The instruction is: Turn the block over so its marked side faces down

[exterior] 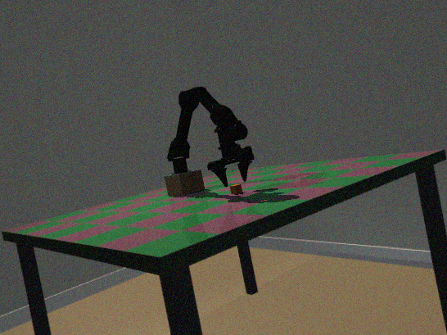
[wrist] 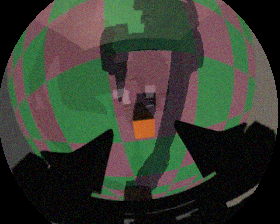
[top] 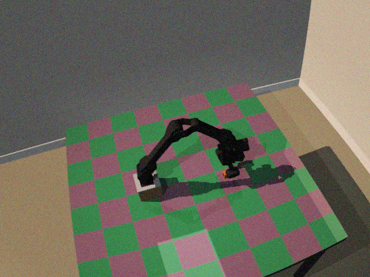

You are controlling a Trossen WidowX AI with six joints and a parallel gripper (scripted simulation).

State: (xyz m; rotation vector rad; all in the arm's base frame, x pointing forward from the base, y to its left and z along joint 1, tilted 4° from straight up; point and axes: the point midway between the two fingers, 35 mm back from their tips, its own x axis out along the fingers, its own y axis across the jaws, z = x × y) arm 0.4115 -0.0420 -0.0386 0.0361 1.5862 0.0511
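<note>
My gripper tip is now 1 cm past the block and 2 cm above it.
</note>
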